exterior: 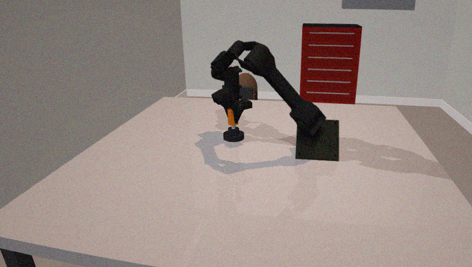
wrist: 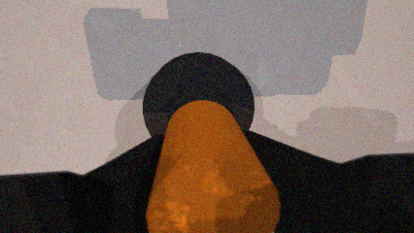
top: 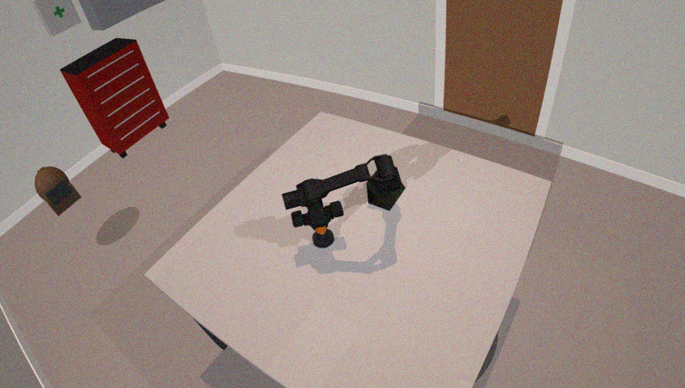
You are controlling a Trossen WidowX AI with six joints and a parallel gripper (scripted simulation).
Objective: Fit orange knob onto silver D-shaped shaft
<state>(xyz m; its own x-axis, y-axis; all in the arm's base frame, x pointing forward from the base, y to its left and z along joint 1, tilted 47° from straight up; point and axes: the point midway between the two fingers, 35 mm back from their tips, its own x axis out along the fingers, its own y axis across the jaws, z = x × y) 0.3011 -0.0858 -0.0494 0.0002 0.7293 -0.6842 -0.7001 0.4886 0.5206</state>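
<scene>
Right now my gripper tip is 3 cm below the orange knob. Also, from my gripper tip: round black pedestal: 4 cm below.
</scene>
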